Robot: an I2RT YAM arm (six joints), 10 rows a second.
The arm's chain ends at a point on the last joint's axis. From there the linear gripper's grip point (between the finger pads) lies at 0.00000 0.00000 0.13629 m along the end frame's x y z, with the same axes.
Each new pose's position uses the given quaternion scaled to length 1; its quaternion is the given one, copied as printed.
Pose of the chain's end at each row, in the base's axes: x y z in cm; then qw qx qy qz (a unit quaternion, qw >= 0):
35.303, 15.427, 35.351, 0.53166, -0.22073, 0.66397, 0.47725
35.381, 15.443, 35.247, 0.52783, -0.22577, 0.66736, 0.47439
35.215, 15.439, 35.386, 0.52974, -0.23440, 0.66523, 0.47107
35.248, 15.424, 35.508, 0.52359, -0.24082, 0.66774, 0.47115
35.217, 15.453, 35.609, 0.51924, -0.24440, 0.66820, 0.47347
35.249, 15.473, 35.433, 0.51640, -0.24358, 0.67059, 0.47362
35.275, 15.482, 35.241, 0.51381, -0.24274, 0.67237, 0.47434
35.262, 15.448, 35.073, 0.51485, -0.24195, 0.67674, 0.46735
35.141, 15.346, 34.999, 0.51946, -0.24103, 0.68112, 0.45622
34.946, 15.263, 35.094, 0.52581, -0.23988, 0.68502, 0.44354
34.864, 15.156, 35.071, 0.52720, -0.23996, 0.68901, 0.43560
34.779, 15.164, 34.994, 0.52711, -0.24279, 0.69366, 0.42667
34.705, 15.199, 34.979, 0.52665, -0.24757, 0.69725, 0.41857
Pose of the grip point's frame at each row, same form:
42.054, 27.263, 35.635, 0.53166, -0.22073, 0.66397, 0.47725
42.063, 27.321, 35.347, 0.52783, -0.22577, 0.66736, 0.47439
41.811, 27.365, 35.455, 0.52974, -0.23440, 0.66523, 0.47107
41.685, 27.437, 35.402, 0.52359, -0.24082, 0.66774, 0.47115
41.520, 27.536, 35.439, 0.51924, -0.24440, 0.66820, 0.47347
41.544, 27.559, 35.187, 0.51640, -0.24358, 0.67059, 0.47362
41.553, 27.575, 34.941, 0.51381, -0.24274, 0.67237, 0.47434
41.677, 27.464, 34.623, 0.51485, -0.24195, 0.67674, 0.46735
41.788, 27.229, 34.399, 0.51946, -0.24103, 0.68112, 0.45622
41.864, 26.983, 34.364, 0.52581, -0.23988, 0.68502, 0.44354
41.916, 26.785, 34.190, 0.52720, -0.23996, 0.68901, 0.43560
41.922, 26.720, 33.901, 0.52711, -0.24279, 0.69366, 0.42667
41.890, 26.708, 33.686, 0.52665, -0.24757, 0.69725, 0.41857

